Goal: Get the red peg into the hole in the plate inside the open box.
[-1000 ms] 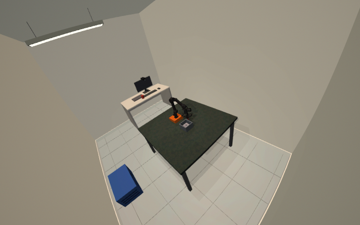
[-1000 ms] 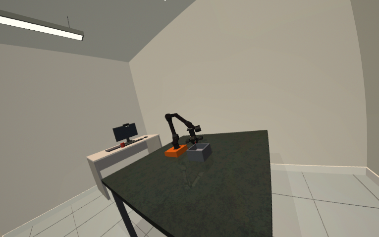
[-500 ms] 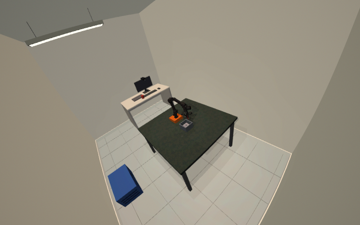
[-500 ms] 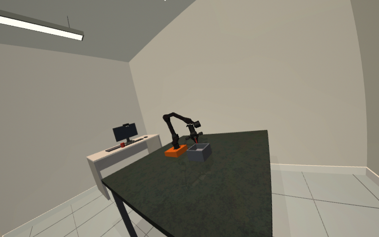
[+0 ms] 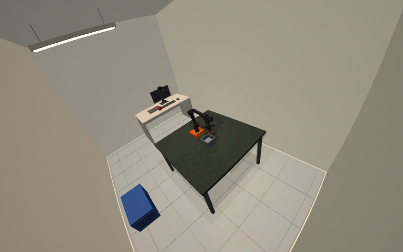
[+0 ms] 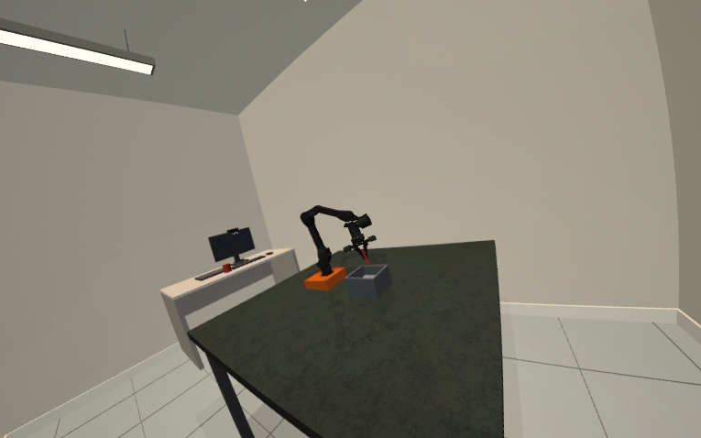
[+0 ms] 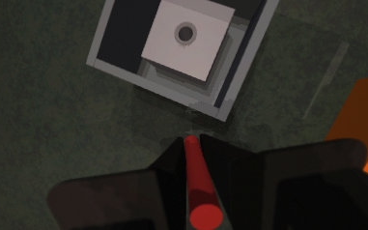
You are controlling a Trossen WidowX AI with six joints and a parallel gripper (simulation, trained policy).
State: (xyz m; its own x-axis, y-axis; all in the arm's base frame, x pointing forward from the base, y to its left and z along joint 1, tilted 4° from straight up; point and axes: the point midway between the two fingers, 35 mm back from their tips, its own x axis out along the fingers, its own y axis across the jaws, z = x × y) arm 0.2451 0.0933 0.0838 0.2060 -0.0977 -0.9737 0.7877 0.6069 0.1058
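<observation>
Right now my gripper tip is 10 cm above the grey box, 9 cm to the left of it and 7 cm short of it. Also, from my gripper tip: red peg (1 cm to the left, 1 cm behind, 1 cm above).
</observation>
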